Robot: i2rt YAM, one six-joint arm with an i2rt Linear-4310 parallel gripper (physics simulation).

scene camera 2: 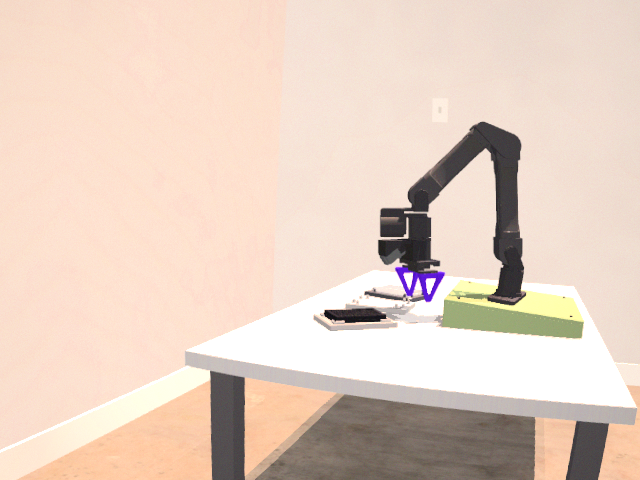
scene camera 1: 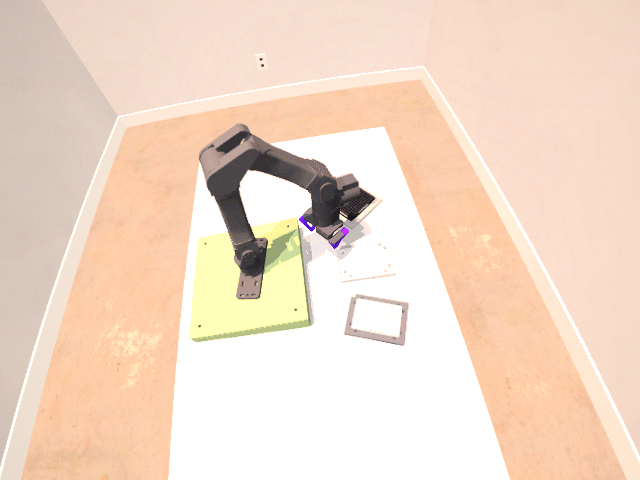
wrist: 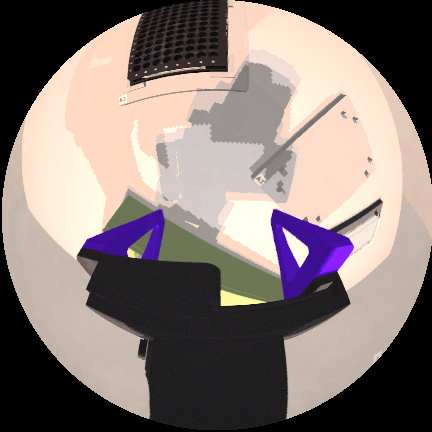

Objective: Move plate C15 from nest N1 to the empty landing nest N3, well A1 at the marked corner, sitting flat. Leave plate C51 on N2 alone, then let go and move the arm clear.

Labels:
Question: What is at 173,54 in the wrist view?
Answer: A black perforated plate.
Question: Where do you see a black perforated plate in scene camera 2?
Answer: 359,315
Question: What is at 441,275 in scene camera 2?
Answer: The gripper.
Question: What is the gripper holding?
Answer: Nothing.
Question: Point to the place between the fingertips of the gripper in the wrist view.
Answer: At 217,214

